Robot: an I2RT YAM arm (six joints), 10 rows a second.
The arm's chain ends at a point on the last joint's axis. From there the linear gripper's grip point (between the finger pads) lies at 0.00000 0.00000 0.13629 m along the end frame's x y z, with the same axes.
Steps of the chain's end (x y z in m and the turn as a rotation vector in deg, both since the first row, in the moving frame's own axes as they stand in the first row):
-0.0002, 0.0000, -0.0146, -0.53, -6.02, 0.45
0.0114, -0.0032, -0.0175, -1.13, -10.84, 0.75
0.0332, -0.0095, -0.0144, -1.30, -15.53, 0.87
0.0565, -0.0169, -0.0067, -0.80, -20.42, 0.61
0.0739, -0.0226, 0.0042, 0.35, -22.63, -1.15
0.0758, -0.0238, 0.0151, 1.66, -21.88, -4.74
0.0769, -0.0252, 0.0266, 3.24, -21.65, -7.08
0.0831, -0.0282, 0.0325, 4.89, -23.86, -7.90
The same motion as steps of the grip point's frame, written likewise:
-0.0145, 0.0012, -0.0154, -0.53, -6.02, 0.45
-0.0142, -0.0007, -0.0200, -1.13, -10.84, 0.75
-0.0033, -0.0067, -0.0194, -1.30, -15.53, 0.87
0.0089, -0.0153, -0.0153, -0.80, -20.42, 0.61
0.0215, -0.0229, -0.0063, 0.35, -22.63, -1.15
0.0249, -0.0255, 0.0052, 1.66, -21.88, -4.74
0.0263, -0.0296, 0.0168, 3.24, -21.65, -7.08
0.0274, -0.0356, 0.0204, 4.89, -23.86, -7.90

